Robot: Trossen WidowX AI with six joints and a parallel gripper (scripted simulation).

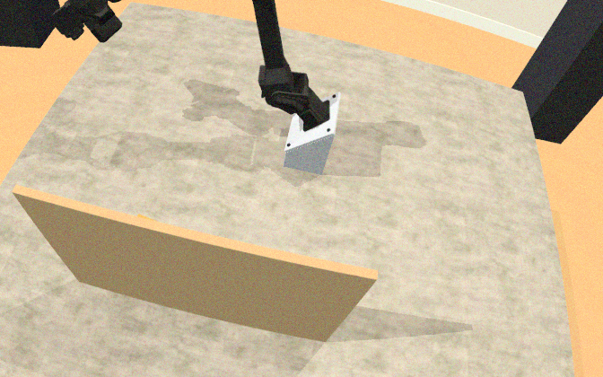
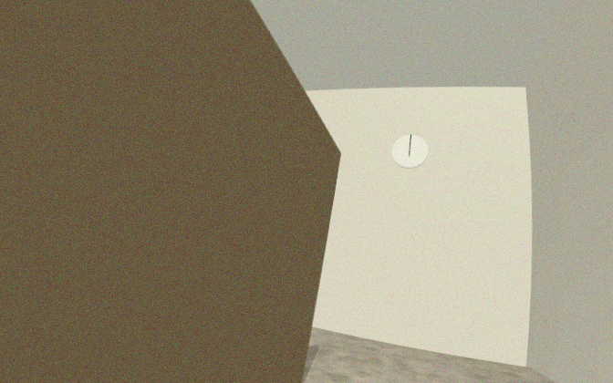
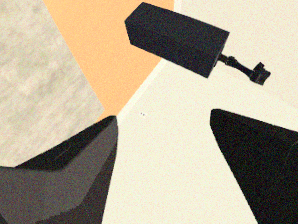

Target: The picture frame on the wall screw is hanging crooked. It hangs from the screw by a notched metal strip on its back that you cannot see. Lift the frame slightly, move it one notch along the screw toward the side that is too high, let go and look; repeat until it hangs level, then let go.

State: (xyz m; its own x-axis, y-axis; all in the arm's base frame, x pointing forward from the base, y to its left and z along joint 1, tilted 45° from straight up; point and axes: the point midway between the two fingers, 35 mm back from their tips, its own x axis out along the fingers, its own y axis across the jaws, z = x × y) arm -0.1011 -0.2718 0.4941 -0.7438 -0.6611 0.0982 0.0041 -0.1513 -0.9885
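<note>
Right now my gripper tip is 54 cm short of the picture frame, 36 cm to the right of it and 7 cm above it. The rest, counted from my gripper tip: tan wall panel (55 cm ahead, 38 cm to the left, 9 cm below).
</note>
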